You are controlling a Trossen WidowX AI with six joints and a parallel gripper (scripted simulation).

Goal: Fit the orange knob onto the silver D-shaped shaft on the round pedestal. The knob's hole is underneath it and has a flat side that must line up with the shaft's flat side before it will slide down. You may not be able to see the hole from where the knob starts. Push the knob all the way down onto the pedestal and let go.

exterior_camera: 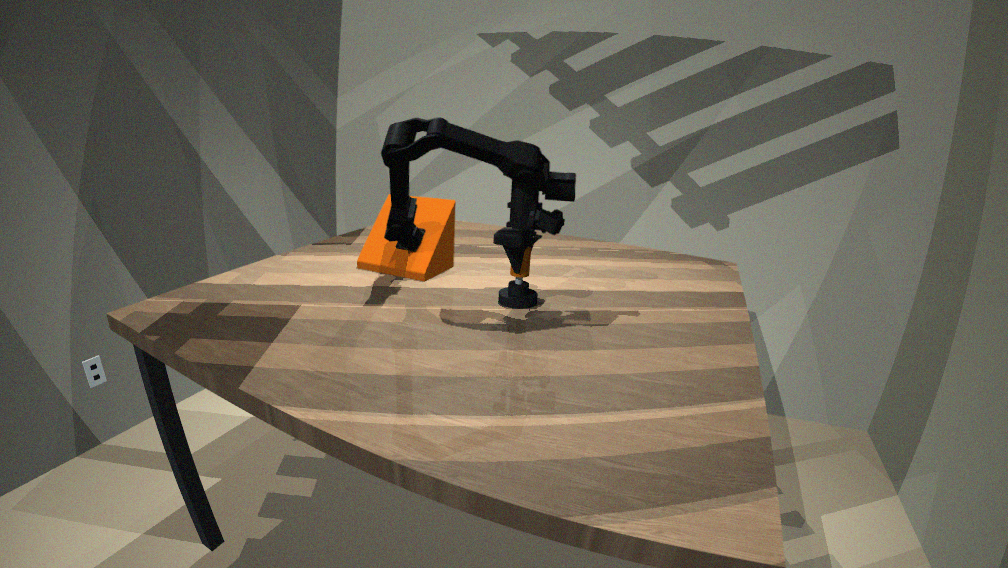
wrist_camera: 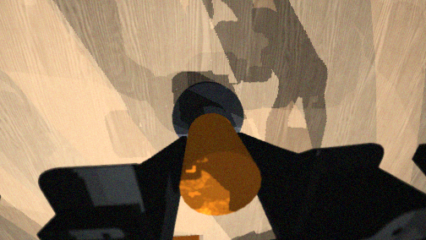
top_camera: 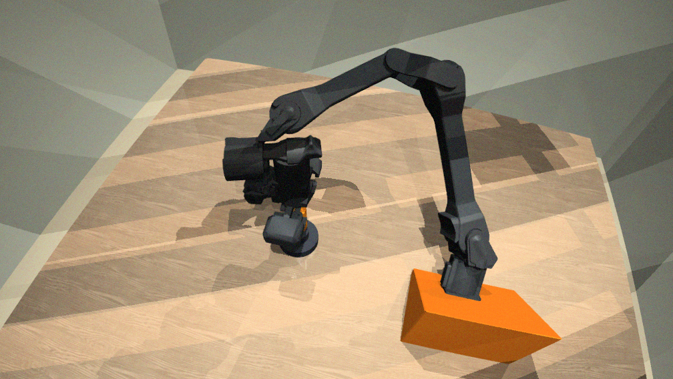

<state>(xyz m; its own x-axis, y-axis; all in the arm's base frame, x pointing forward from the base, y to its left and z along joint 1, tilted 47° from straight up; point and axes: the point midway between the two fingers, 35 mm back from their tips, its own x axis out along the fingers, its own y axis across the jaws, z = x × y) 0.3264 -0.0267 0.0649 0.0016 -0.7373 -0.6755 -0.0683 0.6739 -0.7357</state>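
Now: the orange knob 30 mm above my gripper tip. Also, from my gripper tip: round pedestal (40 mm below).
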